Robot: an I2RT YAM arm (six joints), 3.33 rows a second.
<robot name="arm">
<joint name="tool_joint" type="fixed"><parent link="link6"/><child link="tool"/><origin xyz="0 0 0" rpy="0 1.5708 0"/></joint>
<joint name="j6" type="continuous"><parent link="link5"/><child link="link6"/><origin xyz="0.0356 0 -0.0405" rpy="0 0 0"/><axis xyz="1 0 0"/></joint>
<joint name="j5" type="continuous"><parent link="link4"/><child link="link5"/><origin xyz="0.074 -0.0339 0.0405" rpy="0 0 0"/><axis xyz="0 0 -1"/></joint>
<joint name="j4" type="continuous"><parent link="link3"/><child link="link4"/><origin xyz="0.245 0.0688 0.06" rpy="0 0 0"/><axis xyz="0 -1 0"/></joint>
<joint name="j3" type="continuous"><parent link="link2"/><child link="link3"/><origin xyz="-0.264 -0.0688 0" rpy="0 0 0"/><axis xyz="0 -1 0"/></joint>
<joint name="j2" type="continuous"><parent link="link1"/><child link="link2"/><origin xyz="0.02 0.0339 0.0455" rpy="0 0 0"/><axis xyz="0 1 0"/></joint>
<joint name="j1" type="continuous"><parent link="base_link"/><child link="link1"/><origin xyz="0 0 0.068" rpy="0 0 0"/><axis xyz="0 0 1"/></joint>
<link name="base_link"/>
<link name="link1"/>
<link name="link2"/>
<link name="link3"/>
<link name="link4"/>
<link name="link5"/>
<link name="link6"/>
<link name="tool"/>
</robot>
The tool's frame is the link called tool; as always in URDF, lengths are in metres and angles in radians. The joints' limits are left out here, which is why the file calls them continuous.
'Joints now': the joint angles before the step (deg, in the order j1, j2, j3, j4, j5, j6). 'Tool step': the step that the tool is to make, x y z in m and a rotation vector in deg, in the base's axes. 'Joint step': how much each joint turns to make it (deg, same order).
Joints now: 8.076, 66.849, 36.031, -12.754, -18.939, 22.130
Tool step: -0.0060, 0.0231, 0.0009, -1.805, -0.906, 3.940
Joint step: 6.240, -0.423, -0.126, 0.292, 3.008, 0.167
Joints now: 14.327, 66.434, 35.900, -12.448, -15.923, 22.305
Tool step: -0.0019, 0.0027, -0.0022, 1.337, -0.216, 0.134
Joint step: 0.693, -0.293, -1.003, 1.632, -0.425, 1.344
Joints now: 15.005, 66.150, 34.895, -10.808, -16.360, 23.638
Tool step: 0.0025, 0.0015, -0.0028, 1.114, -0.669, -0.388
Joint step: 0.168, 0.776, -0.660, 2.680, -0.180, 1.088
